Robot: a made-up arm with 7 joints.
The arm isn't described. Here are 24 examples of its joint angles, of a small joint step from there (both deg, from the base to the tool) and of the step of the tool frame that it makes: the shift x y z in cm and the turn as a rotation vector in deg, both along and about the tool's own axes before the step.
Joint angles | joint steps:
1: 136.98 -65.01 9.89 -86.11 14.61 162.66 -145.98 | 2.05 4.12 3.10 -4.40 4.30 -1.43 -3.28
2: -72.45 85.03 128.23 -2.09 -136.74 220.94 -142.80 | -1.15 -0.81 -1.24 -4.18 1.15 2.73 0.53
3: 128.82 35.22 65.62 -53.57 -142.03 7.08 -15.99 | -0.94 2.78 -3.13 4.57 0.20 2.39 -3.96
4: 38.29 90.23 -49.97 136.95 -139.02 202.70 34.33 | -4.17 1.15 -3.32 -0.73 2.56 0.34 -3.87
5: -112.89 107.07 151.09 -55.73 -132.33 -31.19 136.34 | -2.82 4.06 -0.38 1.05 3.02 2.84 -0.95
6: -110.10 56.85 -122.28 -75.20 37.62 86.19 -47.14 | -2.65 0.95 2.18 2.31 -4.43 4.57 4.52
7: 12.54 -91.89 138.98 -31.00 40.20 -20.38 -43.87 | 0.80 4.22 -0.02 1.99 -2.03 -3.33 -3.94
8: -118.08 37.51 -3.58 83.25 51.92 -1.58 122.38 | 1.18 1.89 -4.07 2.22 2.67 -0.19 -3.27
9: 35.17 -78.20 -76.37 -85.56 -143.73 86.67 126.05 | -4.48 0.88 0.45 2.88 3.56 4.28 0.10
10: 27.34 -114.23 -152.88 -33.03 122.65 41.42 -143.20 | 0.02 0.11 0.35 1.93 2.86 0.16 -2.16
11: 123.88 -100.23 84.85 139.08 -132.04 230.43 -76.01 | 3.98 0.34 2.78 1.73 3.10 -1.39 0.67
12: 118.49 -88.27 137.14 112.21 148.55 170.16 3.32 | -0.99 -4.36 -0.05 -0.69 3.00 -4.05 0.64
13: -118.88 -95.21 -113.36 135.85 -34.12 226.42 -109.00 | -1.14 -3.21 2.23 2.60 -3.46 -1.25 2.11
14: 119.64 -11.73 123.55 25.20 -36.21 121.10 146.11 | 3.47 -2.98 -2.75 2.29 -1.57 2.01 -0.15
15: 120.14 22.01 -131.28 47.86 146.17 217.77 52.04 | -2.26 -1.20 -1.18 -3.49 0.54 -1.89 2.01
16: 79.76 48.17 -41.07 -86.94 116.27 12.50 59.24 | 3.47 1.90 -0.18 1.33 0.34 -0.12 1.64
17: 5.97 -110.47 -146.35 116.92 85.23 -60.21 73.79 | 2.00 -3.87 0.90 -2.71 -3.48 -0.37 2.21
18: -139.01 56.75 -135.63 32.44 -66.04 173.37 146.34 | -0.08 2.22 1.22 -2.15 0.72 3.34 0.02
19: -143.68 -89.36 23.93 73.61 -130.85 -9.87 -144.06 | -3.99 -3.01 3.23 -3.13 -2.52 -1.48 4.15
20: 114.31 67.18 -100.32 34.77 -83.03 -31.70 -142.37 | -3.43 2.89 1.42 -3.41 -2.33 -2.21 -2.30
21: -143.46 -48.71 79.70 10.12 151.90 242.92 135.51 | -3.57 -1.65 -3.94 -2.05 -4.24 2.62 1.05
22: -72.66 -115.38 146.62 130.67 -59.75 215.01 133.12 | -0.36 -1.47 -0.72 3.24 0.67 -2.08 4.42
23: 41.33 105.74 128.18 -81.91 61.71 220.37 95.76 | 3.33 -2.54 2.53 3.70 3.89 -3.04 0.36
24: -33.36 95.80 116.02 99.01 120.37 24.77 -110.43 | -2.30 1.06 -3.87 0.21 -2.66 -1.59 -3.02
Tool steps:
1: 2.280 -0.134 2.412 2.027 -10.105 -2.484
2: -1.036 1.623 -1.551 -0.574 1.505 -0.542
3: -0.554 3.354 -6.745 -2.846 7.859 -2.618
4: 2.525 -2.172 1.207 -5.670 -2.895 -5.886
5: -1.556 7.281 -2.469 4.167 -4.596 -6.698
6: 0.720 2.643 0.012 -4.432 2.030 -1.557
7: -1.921 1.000 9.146 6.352 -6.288 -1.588
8: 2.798 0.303 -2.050 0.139 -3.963 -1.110
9: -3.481 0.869 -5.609 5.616 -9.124 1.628
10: -0.921 -1.308 -0.671 -1.934 -0.443 1.057
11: -1.640 -2.338 -2.210 -3.717 -2.709 2.206
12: 2.807 -1.702 0.087 -5.186 -8.083 3.241
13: 3.027 -0.411 1.551 2.101 5.650 7.982
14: 3.906 -2.306 -1.471 0.591 1.010 -0.457
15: -0.929 -1.802 -0.514 -4.497 -2.006 6.790
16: -0.616 -1.073 -5.173 0.922 3.730 1.472
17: -2.707 1.153 2.143 -1.541 7.893 2.376
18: 0.718 0.447 -3.247 3.799 -0.952 -0.643
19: 0.472 1.739 4.434 -1.777 3.560 6.189
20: -4.775 -6.169 6.023 0.045 5.341 3.201
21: -1.849 2.190 -0.440 0.339 -0.278 12.255
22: -1.864 -0.311 -0.355 -0.672 3.633 4.899
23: -1.005 3.490 -1.914 -1.048 3.216 -2.608
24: -0.968 3.628 -2.220 -1.832 -3.112 -3.286
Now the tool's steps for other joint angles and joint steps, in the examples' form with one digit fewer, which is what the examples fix.
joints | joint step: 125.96 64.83 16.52 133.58 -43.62 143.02 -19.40 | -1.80 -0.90 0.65 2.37 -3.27 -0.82 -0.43
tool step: -0.33 -2.09 1.98 5.56 -2.41 -1.39
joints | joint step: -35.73 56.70 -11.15 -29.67 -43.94 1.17 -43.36 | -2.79 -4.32 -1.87 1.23 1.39 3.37 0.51
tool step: 5.84 -7.81 0.07 -1.76 2.15 -6.13
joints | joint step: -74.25 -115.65 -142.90 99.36 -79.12 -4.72 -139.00 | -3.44 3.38 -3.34 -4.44 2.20 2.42 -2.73
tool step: -3.37 3.22 0.54 -1.71 0.85 -2.56
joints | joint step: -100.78 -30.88 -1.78 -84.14 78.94 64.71 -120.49 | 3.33 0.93 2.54 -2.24 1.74 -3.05 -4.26
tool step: 0.25 1.80 0.29 -4.26 1.67 -1.81
